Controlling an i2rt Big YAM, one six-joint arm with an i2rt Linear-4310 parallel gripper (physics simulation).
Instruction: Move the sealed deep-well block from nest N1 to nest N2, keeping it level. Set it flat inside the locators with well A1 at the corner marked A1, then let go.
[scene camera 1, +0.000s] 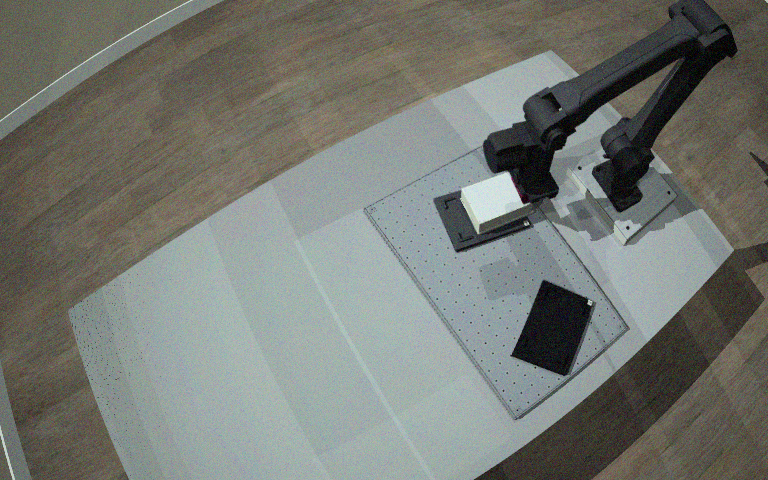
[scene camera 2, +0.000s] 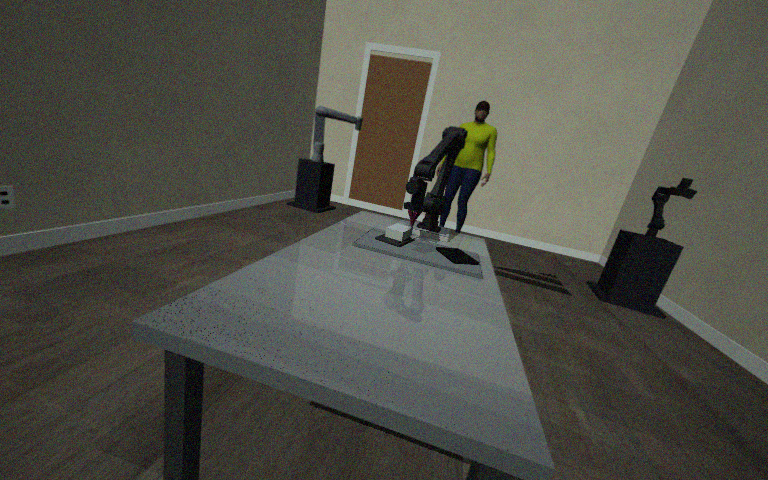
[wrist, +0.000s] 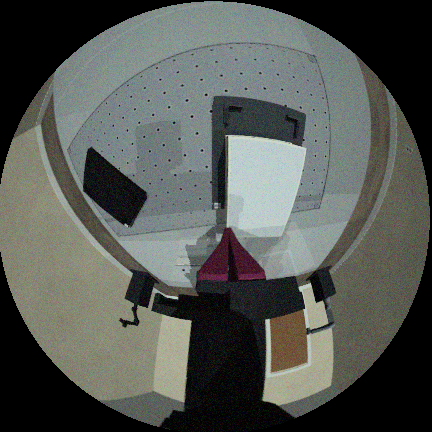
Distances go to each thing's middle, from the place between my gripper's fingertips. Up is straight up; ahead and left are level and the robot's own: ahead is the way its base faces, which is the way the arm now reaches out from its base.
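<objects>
Deep-well block (scene camera 1: 495, 202): my hand is 3 cm above it, 3 cm short of it and 4 cm to the left of it. Perforated grey plate (scene camera 1: 486, 292): 8 cm below my hand, 9 cm ahead of it and 8 cm to the left of it.
</objects>
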